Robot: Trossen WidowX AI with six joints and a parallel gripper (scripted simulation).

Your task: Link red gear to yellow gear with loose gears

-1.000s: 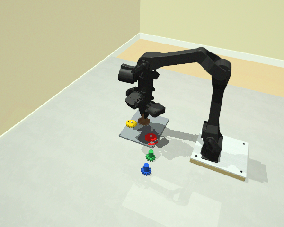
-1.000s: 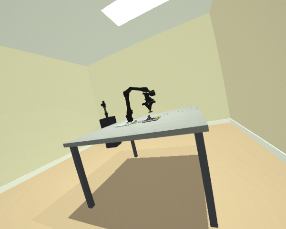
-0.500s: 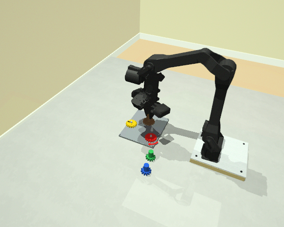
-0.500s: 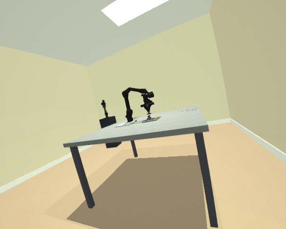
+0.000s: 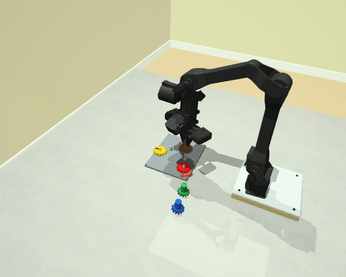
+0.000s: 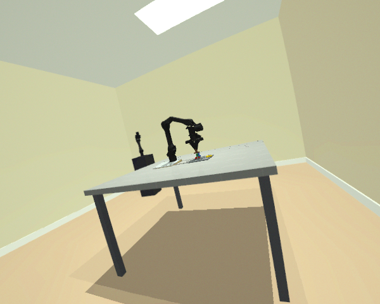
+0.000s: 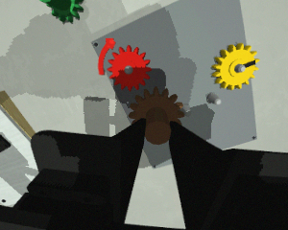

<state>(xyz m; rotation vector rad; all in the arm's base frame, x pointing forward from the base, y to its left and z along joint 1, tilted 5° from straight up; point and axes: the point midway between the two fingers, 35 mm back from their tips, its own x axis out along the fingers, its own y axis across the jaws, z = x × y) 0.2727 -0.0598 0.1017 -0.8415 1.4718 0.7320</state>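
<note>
Now: gripper tip 70 mm above the red gear, 50 mm to the right of it and 10 mm past it. Also, from my gripper tip: yellow gear 100 mm ahead, 70 mm below, 10 mm to the right; red arrow 80 mm below, 70 mm to the left, 30 mm behind; brown gear 10 mm below.
</note>
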